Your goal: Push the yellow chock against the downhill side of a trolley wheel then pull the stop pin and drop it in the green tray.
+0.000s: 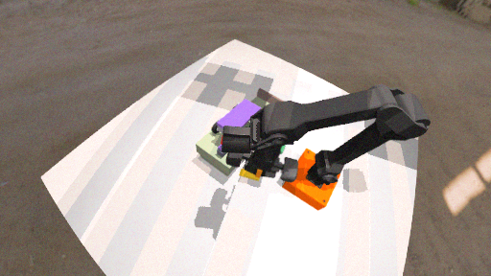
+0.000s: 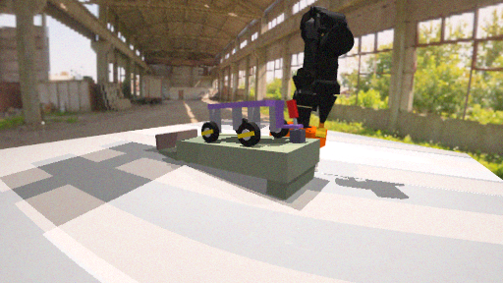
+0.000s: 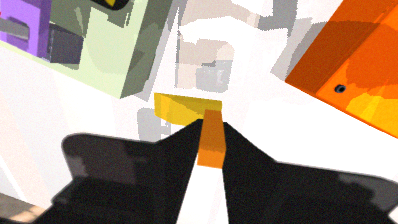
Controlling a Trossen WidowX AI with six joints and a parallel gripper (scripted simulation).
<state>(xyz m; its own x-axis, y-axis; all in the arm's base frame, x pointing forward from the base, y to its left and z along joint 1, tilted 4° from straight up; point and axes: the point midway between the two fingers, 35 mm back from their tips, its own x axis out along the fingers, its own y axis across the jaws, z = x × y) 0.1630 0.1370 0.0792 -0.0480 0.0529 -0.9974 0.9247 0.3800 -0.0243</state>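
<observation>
Now: gripper tip 17 cm short of the purple trolley and 11 cm to the left of it. The rest, counted from my gripper tip: red-headed stop pin: 14 cm ahead, 2 cm above; grey-green ramp: 17 cm ahead, 12 cm to the right, 7 cm below; yellow chock: 2 cm ahead, 1 cm to the left, 1 cm below.
</observation>
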